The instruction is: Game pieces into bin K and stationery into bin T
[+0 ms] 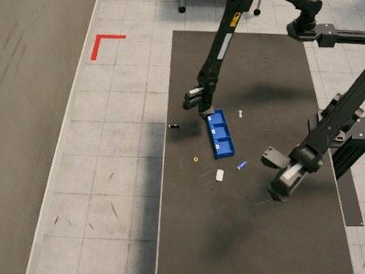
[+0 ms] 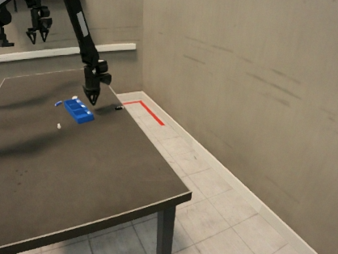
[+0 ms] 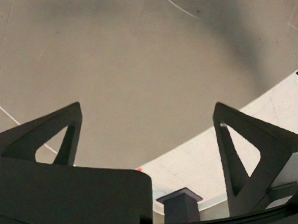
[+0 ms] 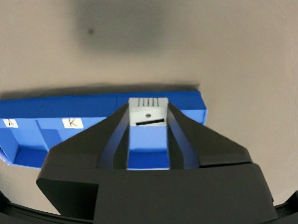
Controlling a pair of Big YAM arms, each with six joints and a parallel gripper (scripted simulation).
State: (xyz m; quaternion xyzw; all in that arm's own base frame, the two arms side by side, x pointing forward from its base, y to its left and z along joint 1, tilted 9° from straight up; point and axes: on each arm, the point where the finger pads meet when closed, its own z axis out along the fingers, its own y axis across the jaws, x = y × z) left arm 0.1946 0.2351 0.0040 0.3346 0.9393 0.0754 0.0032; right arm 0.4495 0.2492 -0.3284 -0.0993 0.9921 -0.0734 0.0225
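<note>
Now: the blue bin 8 cm behind my right hand, 6 cm to the left of it and 5 cm below it. From my right hand the other things lie so: white block (28 cm to the left, 7 cm below, 7 cm behind); yellow ring (20 cm to the left, 7 cm below, 4 cm ahead); black item (14 cm ahead, 6 cm below, 2 cm to the left).
</note>
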